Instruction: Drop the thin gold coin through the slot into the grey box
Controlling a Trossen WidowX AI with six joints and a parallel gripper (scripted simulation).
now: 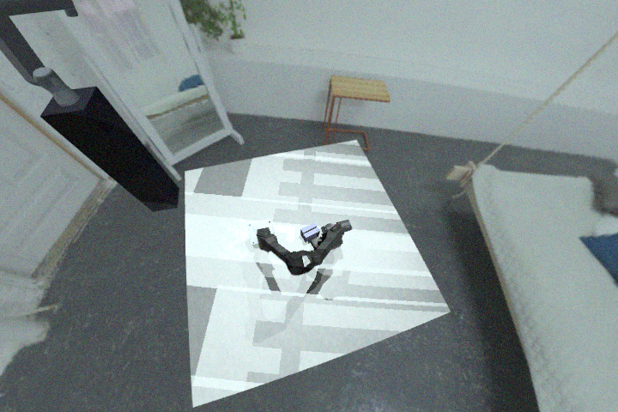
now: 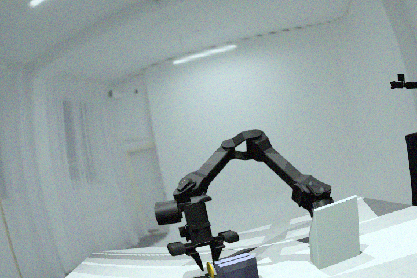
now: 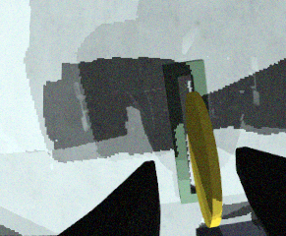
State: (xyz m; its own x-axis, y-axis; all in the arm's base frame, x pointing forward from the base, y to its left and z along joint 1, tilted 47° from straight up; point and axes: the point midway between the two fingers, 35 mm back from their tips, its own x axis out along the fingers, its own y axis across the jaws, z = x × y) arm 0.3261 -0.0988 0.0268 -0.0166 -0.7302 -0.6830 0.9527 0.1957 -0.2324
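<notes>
My gripper tip is right at the coin.
</notes>
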